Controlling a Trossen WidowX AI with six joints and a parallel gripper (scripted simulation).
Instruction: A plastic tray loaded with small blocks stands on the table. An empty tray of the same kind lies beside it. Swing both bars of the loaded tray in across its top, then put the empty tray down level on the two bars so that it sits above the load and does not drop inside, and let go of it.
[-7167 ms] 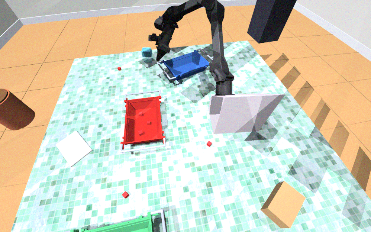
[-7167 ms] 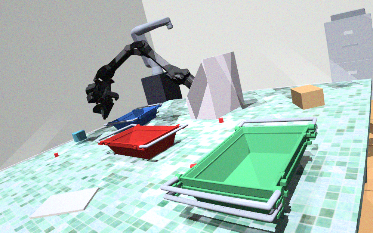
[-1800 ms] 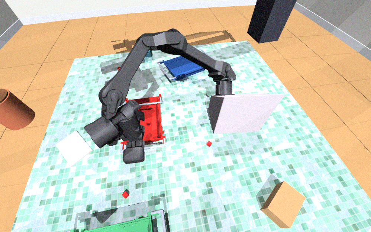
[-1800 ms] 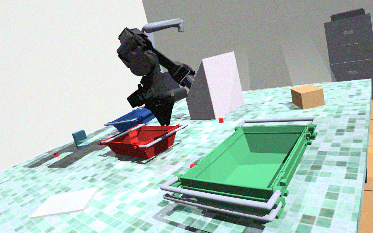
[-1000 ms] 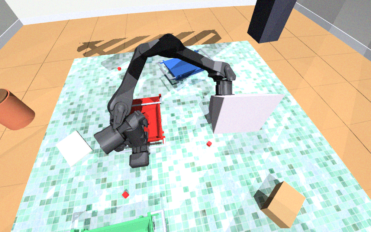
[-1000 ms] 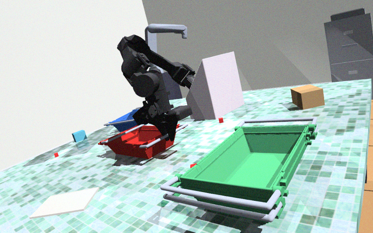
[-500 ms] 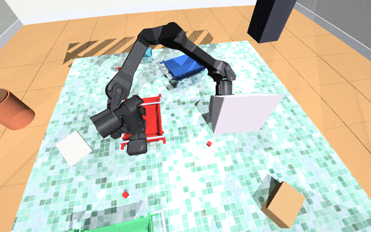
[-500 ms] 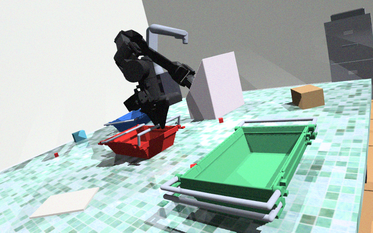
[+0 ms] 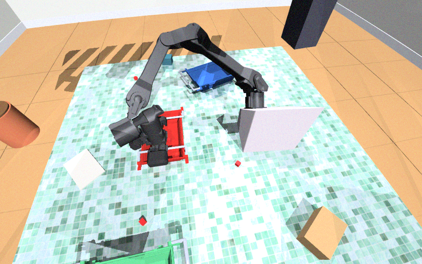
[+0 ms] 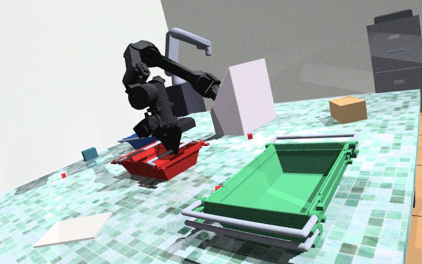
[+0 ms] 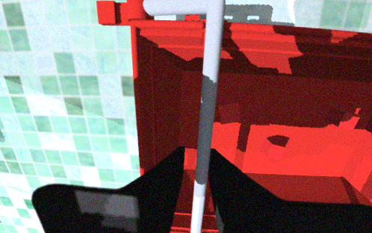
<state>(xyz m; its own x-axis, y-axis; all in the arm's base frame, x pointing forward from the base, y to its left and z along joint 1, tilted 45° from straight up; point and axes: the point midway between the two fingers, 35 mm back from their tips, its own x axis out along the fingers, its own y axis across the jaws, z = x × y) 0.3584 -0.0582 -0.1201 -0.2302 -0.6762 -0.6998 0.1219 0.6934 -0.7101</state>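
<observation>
My gripper tip is 41 cm to the left of the blue tray, 32 cm past it and 1 cm above it. Also, from my gripper tip: tan box: 42 cm behind, 41 cm to the left, 2 cm below; flat white plate: 32 cm ahead, 5 cm to the right, 5 cm below; cyan cube: 66 cm to the right, 10 cm behind, 3 cm below.
</observation>
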